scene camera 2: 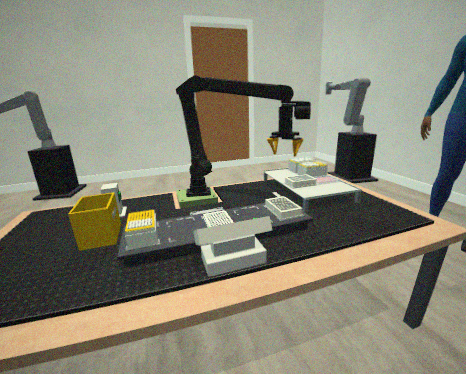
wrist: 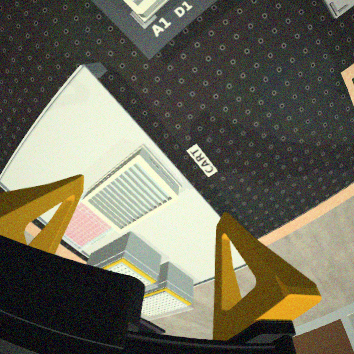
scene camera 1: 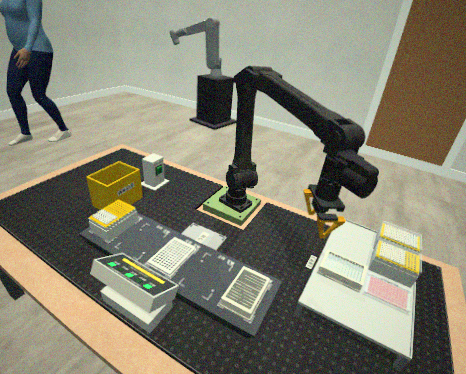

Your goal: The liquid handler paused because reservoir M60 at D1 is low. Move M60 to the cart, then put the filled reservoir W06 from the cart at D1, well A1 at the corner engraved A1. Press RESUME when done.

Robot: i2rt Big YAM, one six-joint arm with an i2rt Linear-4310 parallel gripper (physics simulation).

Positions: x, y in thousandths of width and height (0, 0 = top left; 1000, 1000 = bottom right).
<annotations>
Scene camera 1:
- gripper: 679, 603
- pink plate: 810, 771, on a white cart platform
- yellow waste bin: 256, 485
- white RESUME box: 329, 443
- white cart platform: 823, 865
</annotations>
